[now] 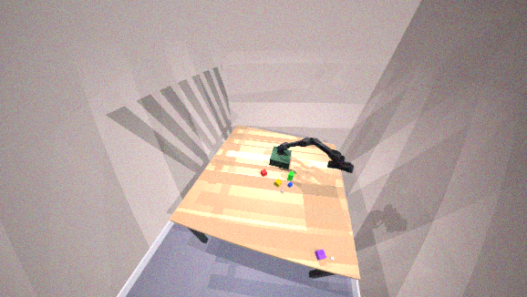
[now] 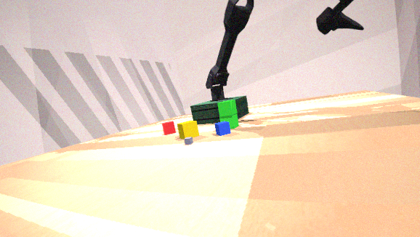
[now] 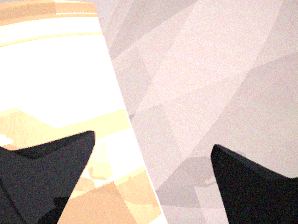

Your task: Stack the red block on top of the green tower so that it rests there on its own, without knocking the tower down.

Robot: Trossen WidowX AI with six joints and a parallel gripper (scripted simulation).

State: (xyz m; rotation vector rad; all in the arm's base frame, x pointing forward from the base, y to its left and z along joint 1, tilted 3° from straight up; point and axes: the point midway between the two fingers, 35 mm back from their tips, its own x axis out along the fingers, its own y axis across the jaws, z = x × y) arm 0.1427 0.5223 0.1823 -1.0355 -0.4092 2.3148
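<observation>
Right now my gripper tip is 130 mm short of the red block, 640 mm to the left of it and 200 mm above it. From my gripper tip the other things lie so: blue block 170 mm ahead, 380 mm to the right, 210 mm below; then tiny grey cube 250 mm ahead, 430 mm to the right, 220 mm below; then yellow block 190 mm ahead, 480 mm to the right, 200 mm below.
</observation>
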